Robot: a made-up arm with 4 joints. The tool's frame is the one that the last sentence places.
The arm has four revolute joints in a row. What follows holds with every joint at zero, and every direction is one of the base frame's.
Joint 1 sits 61 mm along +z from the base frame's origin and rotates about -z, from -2.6 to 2.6 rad.
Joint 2 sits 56 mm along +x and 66 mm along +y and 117 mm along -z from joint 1 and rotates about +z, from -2.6 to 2.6 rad.
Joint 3 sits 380 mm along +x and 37 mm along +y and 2 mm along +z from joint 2 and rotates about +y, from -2.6 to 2.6 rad.
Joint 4 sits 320 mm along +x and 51 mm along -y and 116 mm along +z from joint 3 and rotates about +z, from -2.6 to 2.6 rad.
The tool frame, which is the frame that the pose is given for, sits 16 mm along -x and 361 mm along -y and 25 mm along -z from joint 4; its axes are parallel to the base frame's.
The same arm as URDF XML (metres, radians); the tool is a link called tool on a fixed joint. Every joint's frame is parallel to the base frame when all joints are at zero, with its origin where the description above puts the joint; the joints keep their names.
<robot name="arm">
<joint name="tool_joint" type="fixed"><parent link="link4"/><child link="tool"/><origin xyz="-0.0160 -0.3610 -0.0250"/></joint>
<joint name="joint 4" type="revolute"><parent link="link3"/><child link="link4"/><origin xyz="0.3200 -0.0510 0.1160"/><axis xyz="0 0 1"/><limit lower="-2.6000" upper="2.6000"/></joint>
<joint name="joint 3" type="revolute"><parent link="link2"/><child link="link3"/><origin xyz="0.3800 0.0370 0.0020"/><axis xyz="0 1 0"/><limit lower="-2.6000" upper="2.6000"/></joint>
<joint name="joint 2" type="revolute"><parent link="link1"/><child link="link2"/><origin xyz="0.0560 0.0660 -0.1170"/><axis xyz="0 0 1"/><limit lower="-2.6000" upper="2.6000"/></joint>
<joint name="joint 1" type="revolute"><parent link="base_link"/><child link="link1"/><origin xyz="0.0000 0.0000 0.0610"/><axis xyz="0 0 -1"/><limit lower="-2.6000" upper="2.6000"/></joint>
<link name="base_link"/>
<link name="link1"/>
<link name="link2"/>
<link name="link3"/>
<link name="link4"/>
<link name="tool"/>
</robot>

